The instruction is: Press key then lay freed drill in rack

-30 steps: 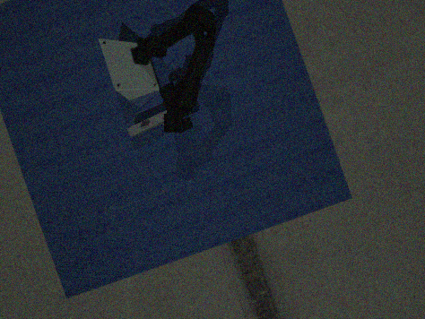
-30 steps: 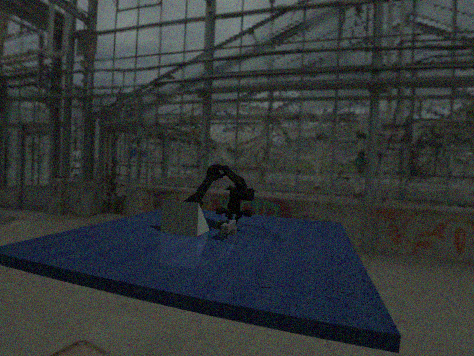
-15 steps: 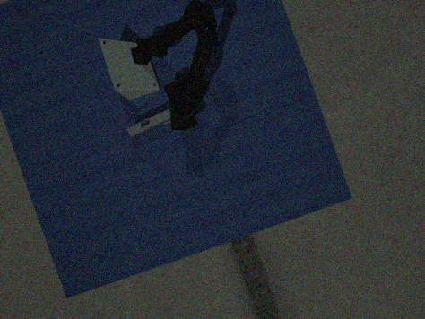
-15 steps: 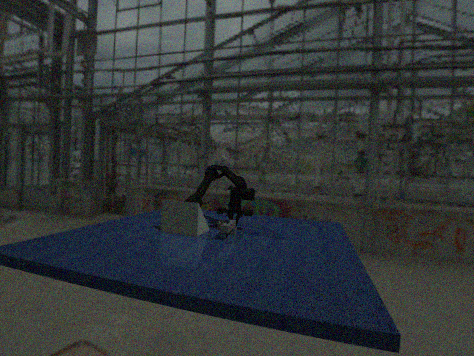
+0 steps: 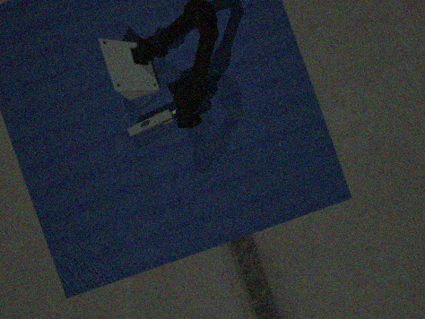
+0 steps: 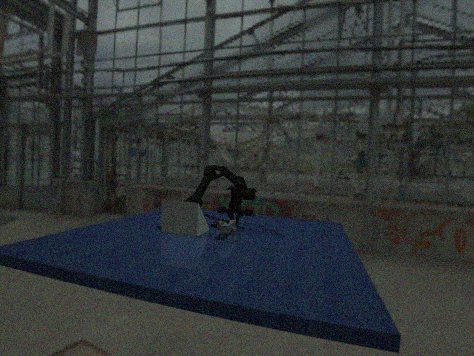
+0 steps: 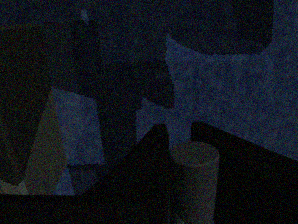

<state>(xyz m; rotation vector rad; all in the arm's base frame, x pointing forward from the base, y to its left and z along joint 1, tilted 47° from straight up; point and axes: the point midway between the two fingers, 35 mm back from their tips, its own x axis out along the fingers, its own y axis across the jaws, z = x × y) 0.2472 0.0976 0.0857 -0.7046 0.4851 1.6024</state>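
My gripper tip is 1 cm short of the drill, 5 cm to the left of it and 3 cm below it. Also, from my gripper tip: long grey block 3 cm ahead, 15 cm to the right, 3 cm above.
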